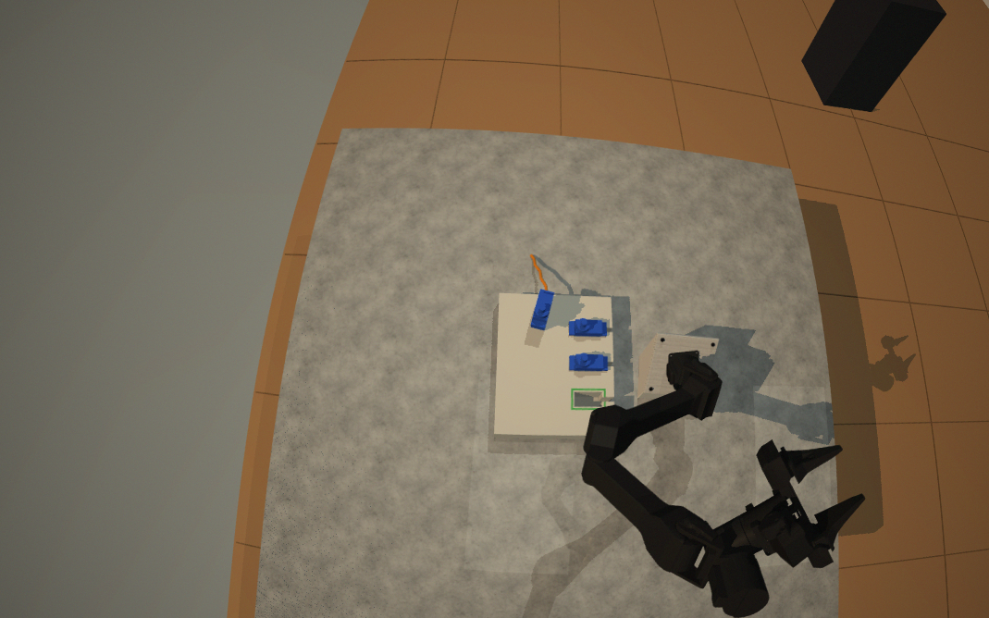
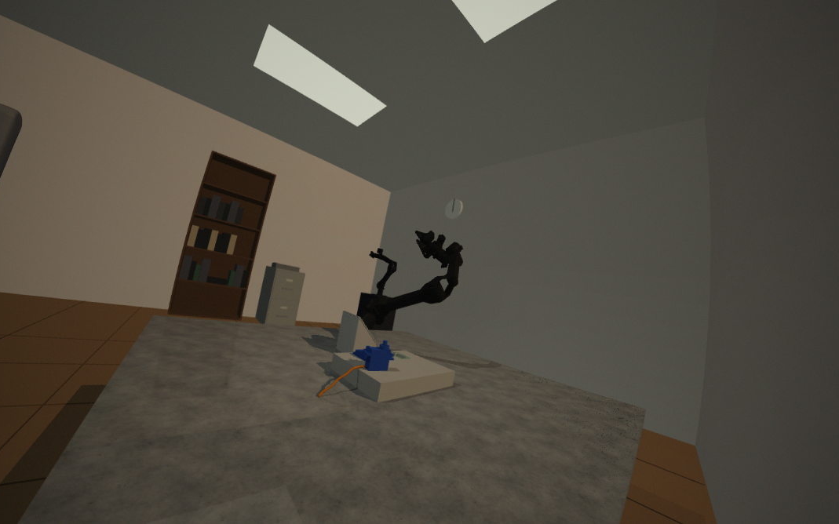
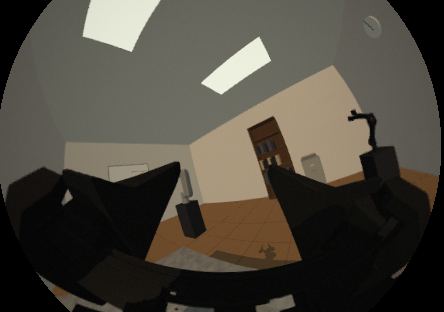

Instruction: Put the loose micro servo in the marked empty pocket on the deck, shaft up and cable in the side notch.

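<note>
Now: gripper tip 35 cm short of the cream deck, 33 cm to the left of it and 53 cm above it.
</note>
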